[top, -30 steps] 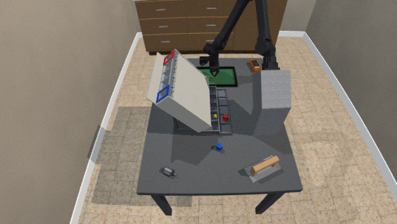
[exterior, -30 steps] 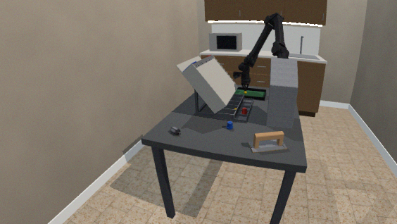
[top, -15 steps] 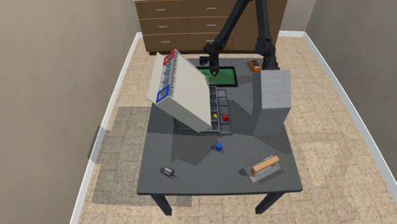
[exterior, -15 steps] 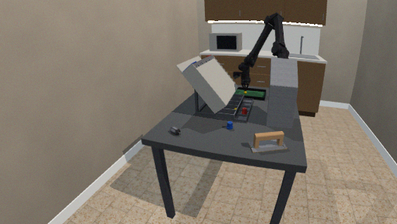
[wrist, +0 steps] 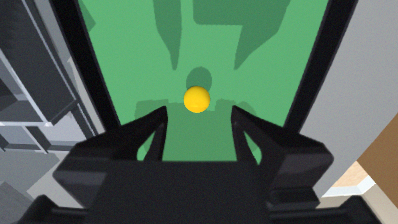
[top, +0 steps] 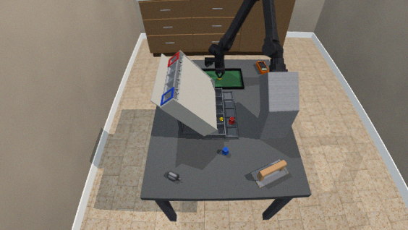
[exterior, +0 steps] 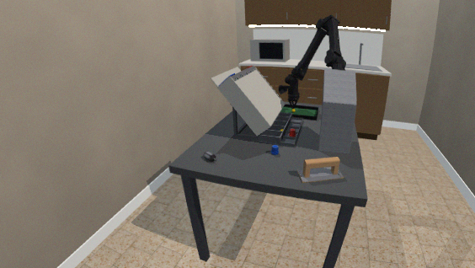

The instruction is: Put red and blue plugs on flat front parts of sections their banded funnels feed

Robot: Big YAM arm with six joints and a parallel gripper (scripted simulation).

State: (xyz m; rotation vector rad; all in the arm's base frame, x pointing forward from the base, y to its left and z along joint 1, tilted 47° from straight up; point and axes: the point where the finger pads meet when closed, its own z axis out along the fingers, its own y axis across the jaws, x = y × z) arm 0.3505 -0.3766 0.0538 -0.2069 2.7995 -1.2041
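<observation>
My gripper is now 1 cm short of the green marble tray and 4 cm above it. Round my hand: blue plug: 6 cm behind, 61 cm to the left, 3 cm below; then beige cover: 11 cm ahead, 34 cm to the left, 16 cm above; then red plug: 9 cm behind, 40 cm to the left, 2 cm below.
</observation>
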